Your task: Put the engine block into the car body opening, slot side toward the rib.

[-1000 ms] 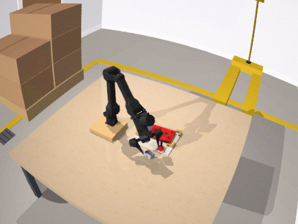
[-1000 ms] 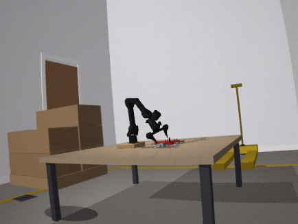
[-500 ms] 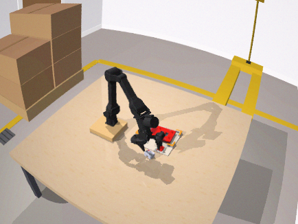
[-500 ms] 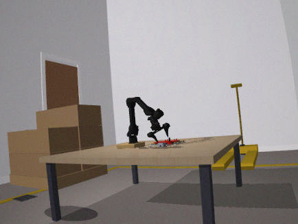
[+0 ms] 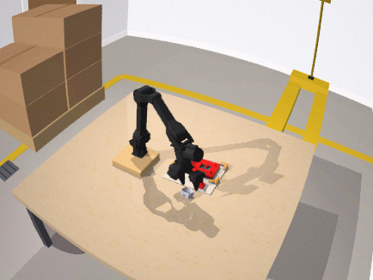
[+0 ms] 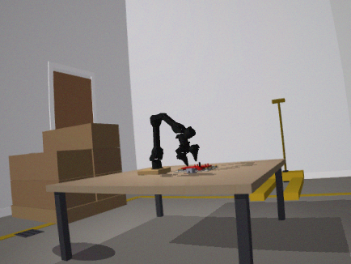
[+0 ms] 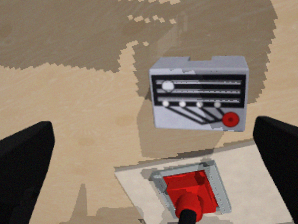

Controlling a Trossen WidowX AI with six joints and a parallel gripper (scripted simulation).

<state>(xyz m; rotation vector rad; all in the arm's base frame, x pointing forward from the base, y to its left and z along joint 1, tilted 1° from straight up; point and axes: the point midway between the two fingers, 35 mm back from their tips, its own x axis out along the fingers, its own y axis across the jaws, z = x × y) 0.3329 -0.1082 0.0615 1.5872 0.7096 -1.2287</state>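
Now: the grey engine block 2 cm behind my gripper tip and 5 cm below it.
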